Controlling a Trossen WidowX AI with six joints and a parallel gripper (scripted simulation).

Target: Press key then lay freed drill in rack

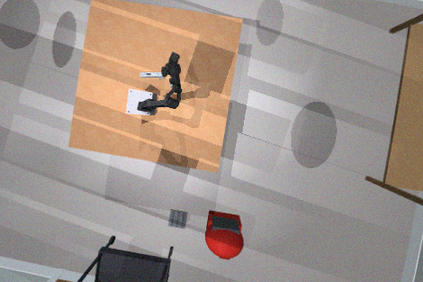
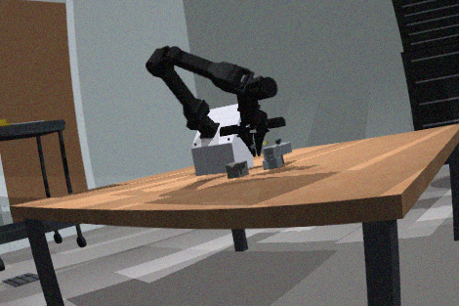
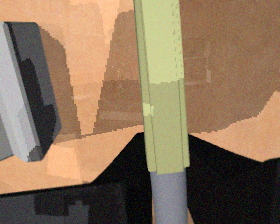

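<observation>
My gripper tip is 4 cm to the right of the drill, 3 cm below it and 1 cm past it. The rest, counted from my gripper tip: grey housing block (18 cm to the left, 5 cm behind, 1 cm below).
</observation>
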